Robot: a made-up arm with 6 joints.
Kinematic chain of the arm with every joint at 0, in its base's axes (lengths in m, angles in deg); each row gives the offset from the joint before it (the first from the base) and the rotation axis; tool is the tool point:
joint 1: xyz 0 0 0.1 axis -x
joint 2: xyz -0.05 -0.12 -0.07 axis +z
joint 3: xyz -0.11 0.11 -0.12 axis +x
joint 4: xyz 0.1 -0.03 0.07 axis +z
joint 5: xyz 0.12 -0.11 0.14 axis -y
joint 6: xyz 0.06 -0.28 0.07 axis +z
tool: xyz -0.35 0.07 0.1
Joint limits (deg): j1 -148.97..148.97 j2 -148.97..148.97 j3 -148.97..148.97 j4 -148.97..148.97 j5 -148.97..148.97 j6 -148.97..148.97
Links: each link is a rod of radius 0.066 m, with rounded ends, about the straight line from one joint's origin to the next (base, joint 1, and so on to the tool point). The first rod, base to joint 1, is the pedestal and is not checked.
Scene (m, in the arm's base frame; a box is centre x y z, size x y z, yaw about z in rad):
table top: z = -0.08
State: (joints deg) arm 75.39 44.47 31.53 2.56 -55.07 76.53
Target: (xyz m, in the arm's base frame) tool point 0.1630 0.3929 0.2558
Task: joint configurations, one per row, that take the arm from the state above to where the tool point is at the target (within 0.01 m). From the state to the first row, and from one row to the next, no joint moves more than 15 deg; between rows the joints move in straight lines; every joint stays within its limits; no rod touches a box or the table.
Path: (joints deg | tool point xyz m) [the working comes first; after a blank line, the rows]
Joints at the target: 78.60 59.69 -10.68 16.31 -48.74 9.49
Straight joint move there: clear.

1: 76.03 47.51 23.09 5.31 -53.80 63.12 | 0.6035 -0.1549 0.5034
2: 76.67 50.56 14.65 8.06 -52.54 49.71 | 0.5470 0.0397 0.4768
3: 77.31 53.60 6.20 10.81 -51.27 36.31 | 0.4482 0.2049 0.4194
4: 77.95 56.65 -2.24 13.56 -50.00 22.90 | 0.3158 0.3255 0.3419
5: 78.60 59.69 -10.68 16.31 -48.74 9.49 | 0.1630 0.3929 0.2558

